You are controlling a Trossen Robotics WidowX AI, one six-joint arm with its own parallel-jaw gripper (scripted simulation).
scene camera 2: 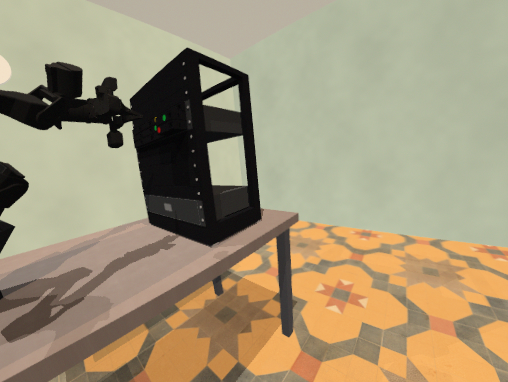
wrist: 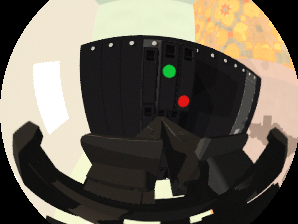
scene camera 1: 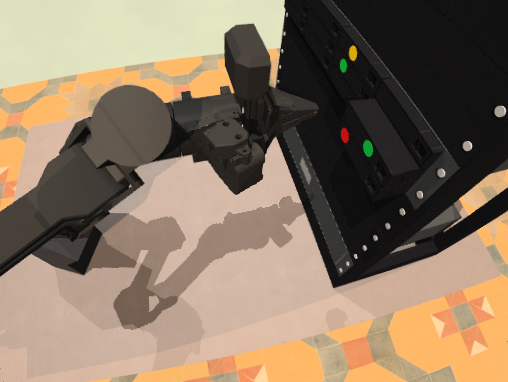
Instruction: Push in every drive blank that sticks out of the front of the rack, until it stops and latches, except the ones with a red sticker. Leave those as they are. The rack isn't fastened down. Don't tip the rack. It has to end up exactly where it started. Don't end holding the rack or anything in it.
Path:
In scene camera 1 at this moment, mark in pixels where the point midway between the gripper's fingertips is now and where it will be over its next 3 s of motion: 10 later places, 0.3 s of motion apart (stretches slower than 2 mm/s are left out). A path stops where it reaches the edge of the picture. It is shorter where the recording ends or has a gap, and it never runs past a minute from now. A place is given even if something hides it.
My gripper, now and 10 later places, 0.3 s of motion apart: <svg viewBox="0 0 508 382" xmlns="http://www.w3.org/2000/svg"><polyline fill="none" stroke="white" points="317,108 318,115 320,121 322,127 323,132 324,137 324,142 325,145 326,148 326,151 327,152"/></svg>

